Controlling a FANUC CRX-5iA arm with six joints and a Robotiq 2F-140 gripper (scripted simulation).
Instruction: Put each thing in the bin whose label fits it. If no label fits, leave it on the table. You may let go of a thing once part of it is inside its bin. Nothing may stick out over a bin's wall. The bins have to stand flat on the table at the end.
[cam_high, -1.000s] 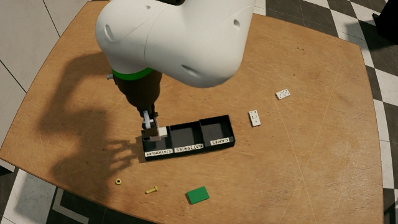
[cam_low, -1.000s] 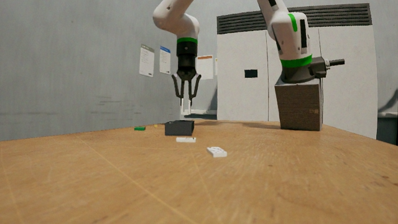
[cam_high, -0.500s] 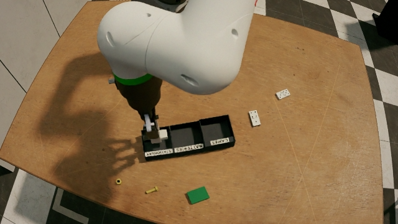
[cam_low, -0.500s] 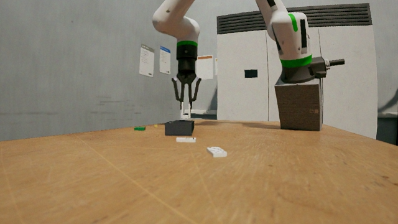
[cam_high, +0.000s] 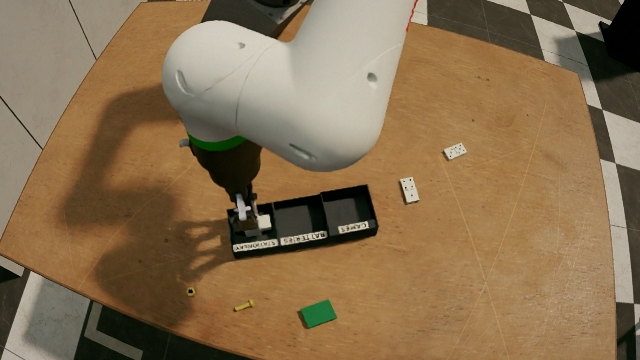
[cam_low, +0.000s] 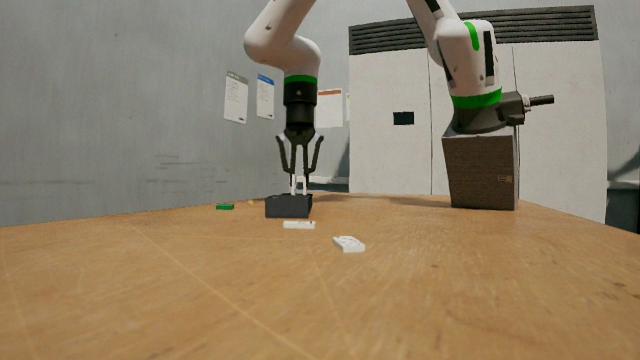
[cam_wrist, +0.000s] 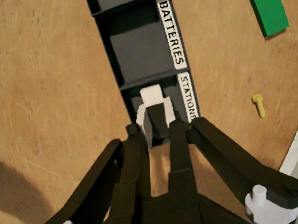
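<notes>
Now: the flat green block 16 cm to the left of my hand, 11 cm ahead of it and 5 cm below it. Round my hand: yellow bolt 14 cm ahead, 5 cm below, 4 cm to the left; yellow nut 16 cm ahead, 6 cm to the right, 5 cm below; black three-part bin tray 8 cm to the left, 4 cm behind, 3 cm below.
</notes>
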